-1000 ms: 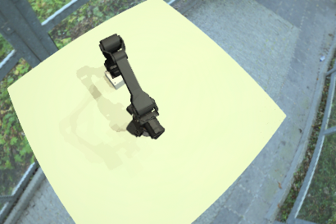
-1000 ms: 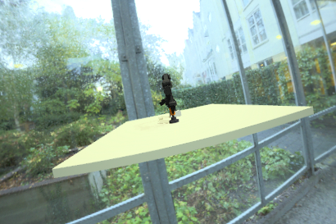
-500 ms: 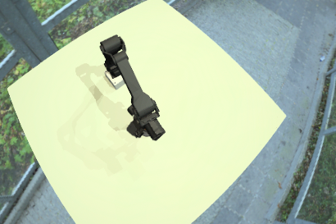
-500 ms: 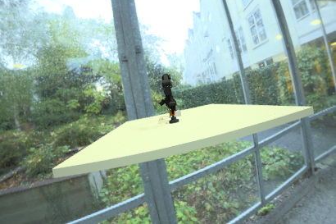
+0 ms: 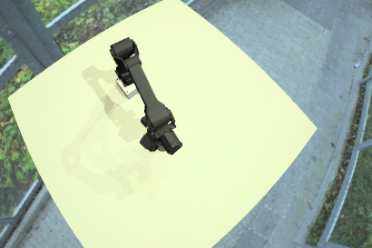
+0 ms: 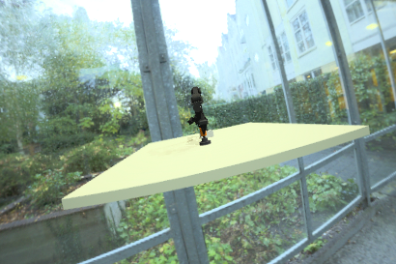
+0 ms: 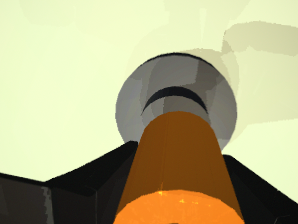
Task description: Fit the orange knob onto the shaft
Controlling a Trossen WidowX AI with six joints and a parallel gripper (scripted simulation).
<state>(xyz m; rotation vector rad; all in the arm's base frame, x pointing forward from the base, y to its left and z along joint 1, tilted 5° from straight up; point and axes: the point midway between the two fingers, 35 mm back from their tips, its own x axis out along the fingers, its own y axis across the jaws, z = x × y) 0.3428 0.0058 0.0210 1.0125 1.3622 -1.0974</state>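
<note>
The orange knob lies 20 mm above my gripper tip. Round my gripper tip: pedestal 40 mm below.
</note>
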